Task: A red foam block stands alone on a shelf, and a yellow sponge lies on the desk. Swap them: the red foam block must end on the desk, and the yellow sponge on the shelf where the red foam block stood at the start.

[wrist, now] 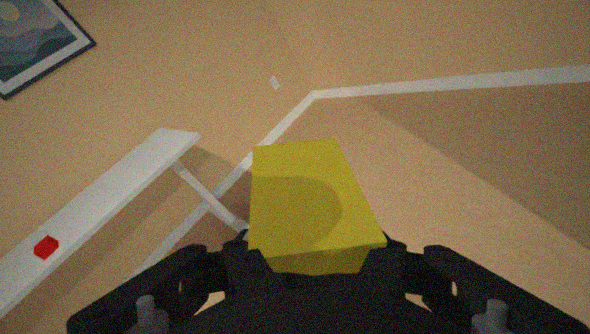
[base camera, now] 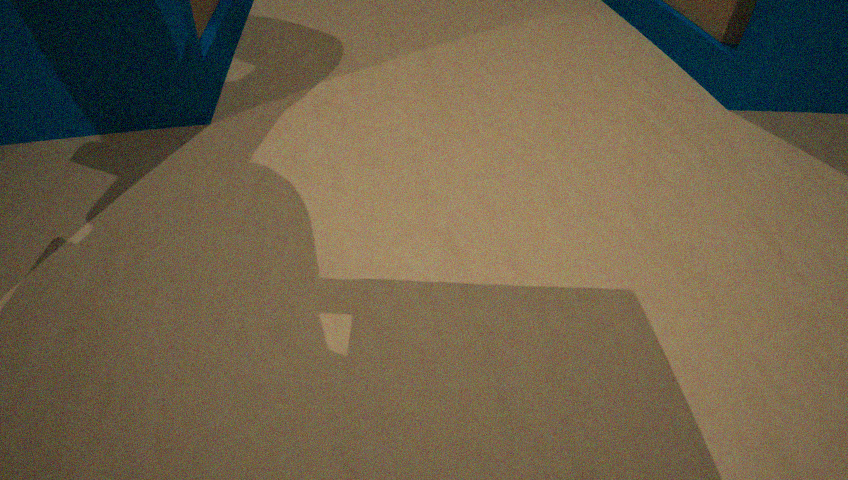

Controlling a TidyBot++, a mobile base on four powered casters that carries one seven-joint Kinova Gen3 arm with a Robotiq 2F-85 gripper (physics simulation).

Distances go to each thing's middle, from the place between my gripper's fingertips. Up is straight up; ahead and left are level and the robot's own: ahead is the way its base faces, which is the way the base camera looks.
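The yellow sponge [wrist: 308, 215] is 10 mm above my hand, and I see that it is also 10 mm behind my hand and 10 mm to the left of it.
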